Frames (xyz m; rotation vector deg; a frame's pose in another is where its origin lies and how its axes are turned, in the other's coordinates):
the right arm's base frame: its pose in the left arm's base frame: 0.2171 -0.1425 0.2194 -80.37 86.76 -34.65
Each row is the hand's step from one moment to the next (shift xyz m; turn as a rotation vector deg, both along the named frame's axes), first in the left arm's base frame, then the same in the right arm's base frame.
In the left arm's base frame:
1: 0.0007 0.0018 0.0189 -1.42 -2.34 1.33
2: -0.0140 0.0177 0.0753 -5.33 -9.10 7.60
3: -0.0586 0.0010 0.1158 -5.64 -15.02 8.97
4: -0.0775 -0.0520 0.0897 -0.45 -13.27 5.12
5: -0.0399 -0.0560 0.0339 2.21 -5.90 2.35
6: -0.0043 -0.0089 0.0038 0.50 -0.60 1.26
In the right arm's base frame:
1: -0.0074 -0.0160 -0.0070 1.65 -0.97 -2.36
2: -0.0413 -0.0536 -0.0400 5.70 -5.93 -10.06
3: -0.0427 -0.0706 -0.1002 10.85 -8.25 -12.33
4: 0.0133 -0.0510 -0.1183 10.94 -7.06 -5.74
5: 0.0382 -0.0222 -0.0626 5.11 -4.35 -0.48
6: 0.0068 -0.0031 -0.0075 0.24 -1.44 -0.24

